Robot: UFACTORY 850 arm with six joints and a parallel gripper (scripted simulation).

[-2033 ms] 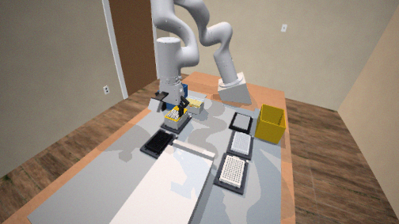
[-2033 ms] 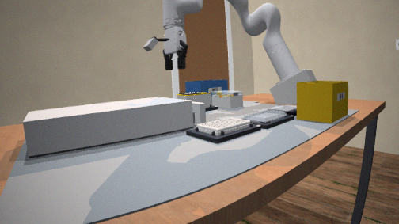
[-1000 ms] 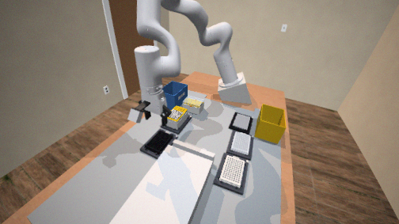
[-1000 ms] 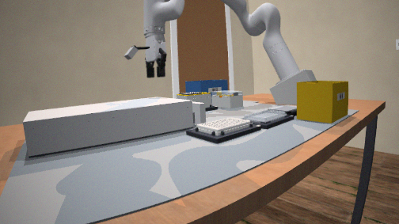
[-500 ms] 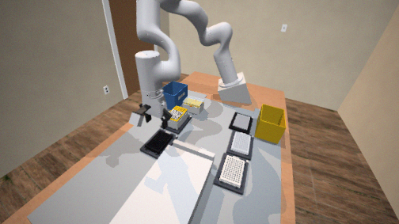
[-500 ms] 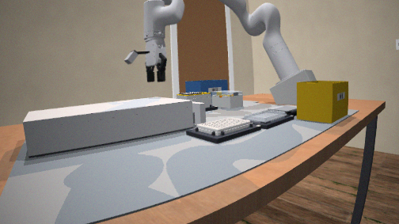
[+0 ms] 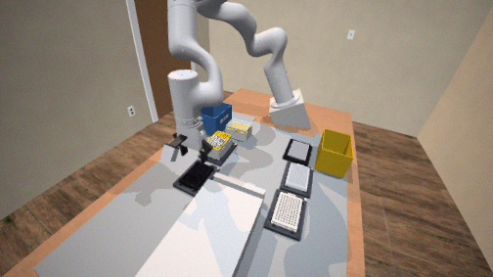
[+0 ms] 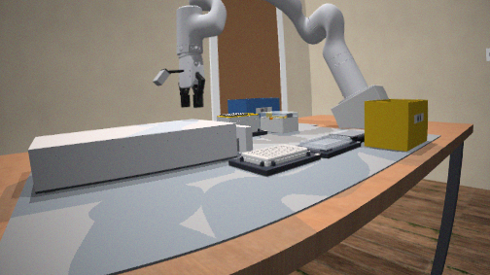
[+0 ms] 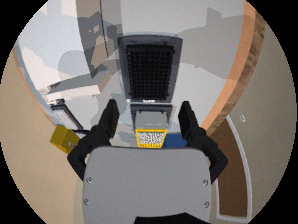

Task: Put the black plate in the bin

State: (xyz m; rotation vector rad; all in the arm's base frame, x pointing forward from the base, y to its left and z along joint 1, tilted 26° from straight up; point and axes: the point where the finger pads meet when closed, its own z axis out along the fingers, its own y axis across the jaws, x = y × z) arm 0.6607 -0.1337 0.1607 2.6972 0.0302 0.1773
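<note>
Now: the black plate 100 mm below my hand. Also, from my hand: yellow-topped tip box: 190 mm behind, 70 mm below, 10 mm to the right; then long white cooler: 190 mm to the left, 180 mm ahead, 90 mm below; then dark work nest N2: 120 mm below.
</note>
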